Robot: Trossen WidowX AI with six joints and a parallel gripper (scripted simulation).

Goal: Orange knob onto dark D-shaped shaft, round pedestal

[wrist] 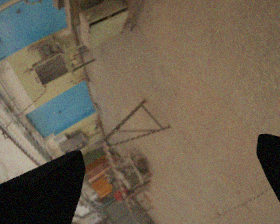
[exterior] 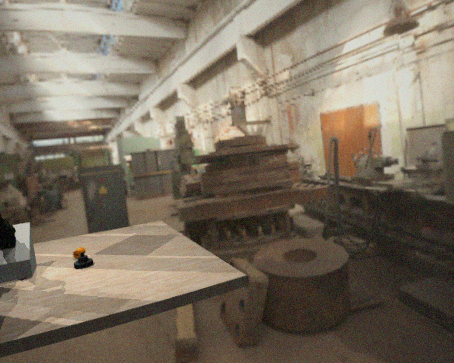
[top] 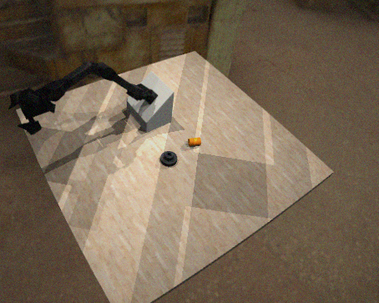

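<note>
Right now the orange knob is 75 cm to the left of my gripper tip, 38 cm ahead of it and 27 cm below it. From my gripper tip the other things lie so: round pedestal: 58 cm to the left, 39 cm ahead, 26 cm below.
</note>
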